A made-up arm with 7 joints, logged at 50 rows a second.
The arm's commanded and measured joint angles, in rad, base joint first. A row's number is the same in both.
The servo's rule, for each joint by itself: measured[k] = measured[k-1] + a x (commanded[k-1-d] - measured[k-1]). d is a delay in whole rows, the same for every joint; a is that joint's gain. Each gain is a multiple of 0.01, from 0.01 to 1. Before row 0 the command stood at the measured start. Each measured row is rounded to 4 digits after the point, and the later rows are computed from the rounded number. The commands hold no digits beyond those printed.
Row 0, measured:
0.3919, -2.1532, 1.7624, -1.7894, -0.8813, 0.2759, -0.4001
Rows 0 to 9, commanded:
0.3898, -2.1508, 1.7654, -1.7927, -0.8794, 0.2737, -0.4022
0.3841, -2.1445, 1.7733, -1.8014, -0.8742, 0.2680, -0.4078
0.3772, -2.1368, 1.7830, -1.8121, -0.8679, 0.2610, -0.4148
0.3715, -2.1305, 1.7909, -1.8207, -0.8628, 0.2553, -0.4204
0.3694, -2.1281, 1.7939, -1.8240, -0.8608, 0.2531, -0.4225
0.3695, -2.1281, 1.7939, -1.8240, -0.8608, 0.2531, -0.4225
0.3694, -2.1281, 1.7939, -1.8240, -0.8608, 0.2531, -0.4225
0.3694, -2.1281, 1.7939, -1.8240, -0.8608, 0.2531, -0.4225
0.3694, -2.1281, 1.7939, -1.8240, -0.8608, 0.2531, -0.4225
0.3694, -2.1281, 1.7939, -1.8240, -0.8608, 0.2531, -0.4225
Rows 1 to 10, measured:
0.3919, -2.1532, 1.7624, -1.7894, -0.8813, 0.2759, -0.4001
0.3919, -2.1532, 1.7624, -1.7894, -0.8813, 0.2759, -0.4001
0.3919, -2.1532, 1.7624, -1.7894, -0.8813, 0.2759, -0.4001
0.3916, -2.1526, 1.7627, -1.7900, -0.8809, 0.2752, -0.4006
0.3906, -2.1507, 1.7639, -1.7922, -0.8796, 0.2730, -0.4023
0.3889, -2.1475, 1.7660, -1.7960, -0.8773, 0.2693, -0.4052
0.3866, -2.1436, 1.7687, -1.8007, -0.8744, 0.2650, -0.4087
0.3844, -2.1400, 1.7715, -1.8051, -0.8717, 0.2613, -0.4119
0.3825, -2.1373, 1.7740, -1.8087, -0.8695, 0.2588, -0.4143
0.3808, -2.1352, 1.7762, -1.8116, -0.8678, 0.2570, -0.4162
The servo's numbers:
d 3
a 0.13 0.23 0.11 0.19 0.20 0.31 0.23

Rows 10 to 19, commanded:
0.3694, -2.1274, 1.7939, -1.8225, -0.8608, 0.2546, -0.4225
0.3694, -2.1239, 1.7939, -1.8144, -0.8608, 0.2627, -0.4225
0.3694, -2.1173, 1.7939, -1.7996, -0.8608, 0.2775, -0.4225
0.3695, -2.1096, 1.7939, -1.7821, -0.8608, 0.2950, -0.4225
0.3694, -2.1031, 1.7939, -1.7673, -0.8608, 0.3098, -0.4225
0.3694, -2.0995, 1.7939, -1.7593, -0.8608, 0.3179, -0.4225
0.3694, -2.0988, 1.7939, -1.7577, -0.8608, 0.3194, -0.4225
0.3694, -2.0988, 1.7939, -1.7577, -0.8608, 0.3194, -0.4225
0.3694, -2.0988, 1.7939, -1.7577, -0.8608, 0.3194, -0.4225
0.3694, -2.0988, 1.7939, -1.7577, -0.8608, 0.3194, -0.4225
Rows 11 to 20, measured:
0.3793, -2.1336, 1.7781, -1.8140, -0.8664, 0.2558, -0.4176
0.3780, -2.1323, 1.7798, -1.8159, -0.8653, 0.2550, -0.4187
0.3769, -2.1313, 1.7814, -1.8174, -0.8644, 0.2544, -0.4196
0.3759, -2.1304, 1.7828, -1.8184, -0.8637, 0.2545, -0.4203
0.3751, -2.1289, 1.7840, -1.8176, -0.8631, 0.2570, -0.4208
0.3744, -2.1262, 1.7851, -1.8142, -0.8626, 0.2634, -0.4212
0.3738, -2.1224, 1.7861, -1.8081, -0.8622, 0.2732, -0.4215
0.3732, -2.1180, 1.7870, -1.8003, -0.8619, 0.2845, -0.4217
0.3727, -2.1137, 1.7878, -1.7925, -0.8617, 0.2949, -0.4219
0.3723, -2.1103, 1.7885, -1.7859, -0.8615, 0.3025, -0.4220

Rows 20 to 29, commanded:
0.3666, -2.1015, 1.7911, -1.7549, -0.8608, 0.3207, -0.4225
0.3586, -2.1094, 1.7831, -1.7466, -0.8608, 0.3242, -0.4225
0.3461, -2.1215, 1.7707, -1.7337, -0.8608, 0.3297, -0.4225
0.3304, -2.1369, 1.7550, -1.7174, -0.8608, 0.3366, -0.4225
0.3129, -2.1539, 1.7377, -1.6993, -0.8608, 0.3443, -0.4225
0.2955, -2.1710, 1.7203, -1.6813, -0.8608, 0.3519, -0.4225
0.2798, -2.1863, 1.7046, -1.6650, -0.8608, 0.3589, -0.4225
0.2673, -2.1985, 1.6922, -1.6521, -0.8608, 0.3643, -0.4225
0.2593, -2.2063, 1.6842, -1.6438, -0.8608, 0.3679, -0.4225
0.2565, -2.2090, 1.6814, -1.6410, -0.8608, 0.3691, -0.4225
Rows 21 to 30, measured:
0.3719, -2.1077, 1.7891, -1.7805, -0.8614, 0.3077, -0.4221
0.3716, -2.1057, 1.7896, -1.7762, -0.8613, 0.3113, -0.4222
0.3713, -2.1041, 1.7901, -1.7727, -0.8612, 0.3138, -0.4223
0.3707, -2.1035, 1.7902, -1.7693, -0.8611, 0.3159, -0.4223
0.3691, -2.1049, 1.7894, -1.7650, -0.8610, 0.3185, -0.4223
0.3661, -2.1087, 1.7873, -1.7591, -0.8610, 0.3220, -0.4223
0.3615, -2.1152, 1.7837, -1.7512, -0.8610, 0.3265, -0.4223
0.3552, -2.1241, 1.7786, -1.7413, -0.8610, 0.3320, -0.4223
0.3474, -2.1349, 1.7722, -1.7299, -0.8610, 0.3382, -0.4223
0.3386, -2.1467, 1.7648, -1.7176, -0.8610, 0.3446, -0.4223

